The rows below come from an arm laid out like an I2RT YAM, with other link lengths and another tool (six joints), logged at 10 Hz.
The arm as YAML. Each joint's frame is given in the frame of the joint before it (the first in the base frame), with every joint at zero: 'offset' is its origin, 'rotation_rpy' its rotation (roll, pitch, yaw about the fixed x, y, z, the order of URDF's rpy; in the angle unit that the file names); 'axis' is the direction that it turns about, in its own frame. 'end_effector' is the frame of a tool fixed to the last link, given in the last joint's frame.
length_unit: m
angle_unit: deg
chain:
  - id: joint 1
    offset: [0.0, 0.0, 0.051]
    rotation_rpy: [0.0, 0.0, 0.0]
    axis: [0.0, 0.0, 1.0]
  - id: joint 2
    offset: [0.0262, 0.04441, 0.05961]
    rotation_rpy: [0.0, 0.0, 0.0]
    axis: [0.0, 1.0, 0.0]
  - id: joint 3
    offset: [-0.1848, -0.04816, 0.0]
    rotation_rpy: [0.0, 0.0, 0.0]
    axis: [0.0, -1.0, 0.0]
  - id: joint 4
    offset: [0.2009, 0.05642, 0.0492]
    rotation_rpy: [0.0, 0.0, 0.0]
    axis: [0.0, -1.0, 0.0]
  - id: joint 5
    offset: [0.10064, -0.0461, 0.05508]
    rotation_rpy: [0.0, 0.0, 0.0]
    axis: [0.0, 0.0, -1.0]
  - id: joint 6
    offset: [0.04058, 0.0, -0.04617]
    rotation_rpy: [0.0, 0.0, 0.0]
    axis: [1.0, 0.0, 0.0]
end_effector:
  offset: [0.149, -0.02, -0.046]
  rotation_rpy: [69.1, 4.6, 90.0]
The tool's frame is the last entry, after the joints.
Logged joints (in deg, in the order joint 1, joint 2, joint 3, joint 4, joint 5, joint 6), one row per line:
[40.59 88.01 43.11 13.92 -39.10 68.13]
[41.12 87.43 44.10 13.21 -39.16 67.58]
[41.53 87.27 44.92 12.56 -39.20 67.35]
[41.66 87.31 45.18 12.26 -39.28 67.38]
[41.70 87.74 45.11 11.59 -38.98 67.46]
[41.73 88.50 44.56 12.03 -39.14 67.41]
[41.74 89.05 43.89 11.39 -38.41 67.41]
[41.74 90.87 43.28 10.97 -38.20 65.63]
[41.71 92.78 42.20 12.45 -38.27 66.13]
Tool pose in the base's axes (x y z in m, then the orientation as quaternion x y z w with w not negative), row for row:
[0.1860 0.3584 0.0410 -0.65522 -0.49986 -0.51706 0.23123]
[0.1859 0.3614 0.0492 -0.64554 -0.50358 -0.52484 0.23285]
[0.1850 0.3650 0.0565 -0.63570 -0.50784 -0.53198 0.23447]
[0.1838 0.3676 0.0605 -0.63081 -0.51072 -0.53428 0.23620]
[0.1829 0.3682 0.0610 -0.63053 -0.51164 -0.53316 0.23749]
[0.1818 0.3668 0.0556 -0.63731 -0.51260 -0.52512 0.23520]
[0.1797 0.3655 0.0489 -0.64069 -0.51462 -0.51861 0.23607]
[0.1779 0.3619 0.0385 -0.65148 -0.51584 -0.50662 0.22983]
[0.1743 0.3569 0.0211 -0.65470 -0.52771 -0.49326 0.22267]
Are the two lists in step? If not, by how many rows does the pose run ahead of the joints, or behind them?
The pose runs 1 row behind the joints: the pose in row i belongs to the joints in row i - 1.
